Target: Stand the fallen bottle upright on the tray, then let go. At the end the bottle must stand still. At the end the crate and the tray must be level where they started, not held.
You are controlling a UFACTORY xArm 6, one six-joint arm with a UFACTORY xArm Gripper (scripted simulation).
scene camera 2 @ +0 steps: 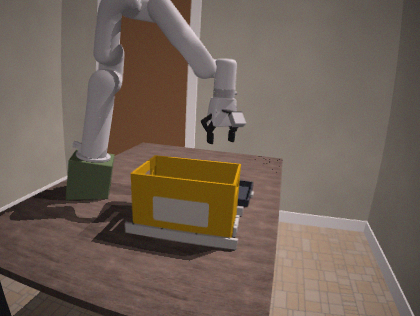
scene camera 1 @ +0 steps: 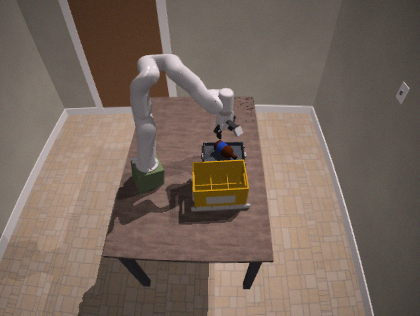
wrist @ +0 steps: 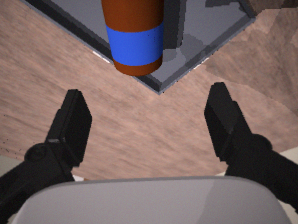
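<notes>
My gripper is visible, including in the wrist view. A crate is visible to me as well.
</notes>
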